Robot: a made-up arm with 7 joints.
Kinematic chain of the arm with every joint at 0, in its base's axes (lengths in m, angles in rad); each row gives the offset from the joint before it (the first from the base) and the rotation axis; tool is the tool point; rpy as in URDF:
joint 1: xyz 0 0 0.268 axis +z
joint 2: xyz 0 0 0 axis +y
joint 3: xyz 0 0 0.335 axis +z
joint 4: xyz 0.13 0 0 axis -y
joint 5: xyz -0.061 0 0.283 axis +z
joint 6: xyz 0 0 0 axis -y
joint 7: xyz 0.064 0 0 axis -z
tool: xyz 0 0 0 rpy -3.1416 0 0
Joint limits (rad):
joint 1: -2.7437..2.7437
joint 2: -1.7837..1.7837
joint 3: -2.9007..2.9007
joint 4: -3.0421..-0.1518
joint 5: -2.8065..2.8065
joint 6: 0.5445..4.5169
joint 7: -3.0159..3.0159
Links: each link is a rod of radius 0.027 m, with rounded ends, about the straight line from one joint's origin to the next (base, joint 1, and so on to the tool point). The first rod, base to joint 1, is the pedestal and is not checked.
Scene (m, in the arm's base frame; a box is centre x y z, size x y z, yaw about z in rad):
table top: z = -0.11
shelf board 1: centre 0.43 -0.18 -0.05 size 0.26 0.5 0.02 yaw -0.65
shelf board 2: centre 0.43 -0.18 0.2 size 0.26 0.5 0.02 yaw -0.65
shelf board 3: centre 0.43 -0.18 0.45 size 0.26 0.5 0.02 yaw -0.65
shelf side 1: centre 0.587 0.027 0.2 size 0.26 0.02 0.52 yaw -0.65
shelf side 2: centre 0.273 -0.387 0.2 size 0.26 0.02 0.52 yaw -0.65
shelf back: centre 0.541 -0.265 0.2 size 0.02 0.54 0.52 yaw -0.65
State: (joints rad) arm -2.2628 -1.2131 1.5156 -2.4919 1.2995 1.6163 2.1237
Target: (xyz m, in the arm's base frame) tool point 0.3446 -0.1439 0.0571
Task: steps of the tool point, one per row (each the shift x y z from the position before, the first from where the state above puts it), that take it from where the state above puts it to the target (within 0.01 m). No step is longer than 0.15 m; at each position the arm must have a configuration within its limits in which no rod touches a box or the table.
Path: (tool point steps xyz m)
1: -0.0924 -0.0383 -0.0330
2: -0.0774 0.0093 -0.0291
3: -0.0538 0.0395 -0.0123
4: 0.0530 0.0211 -0.0307
5: 0.0389 0.0334 -0.0445
6: 0.0167 0.0368 -0.0560
7: -0.0081 0.0280 -0.0617
8: 0.0604 -0.0422 -0.0061
9: 0.0563 -0.0465 0.0061

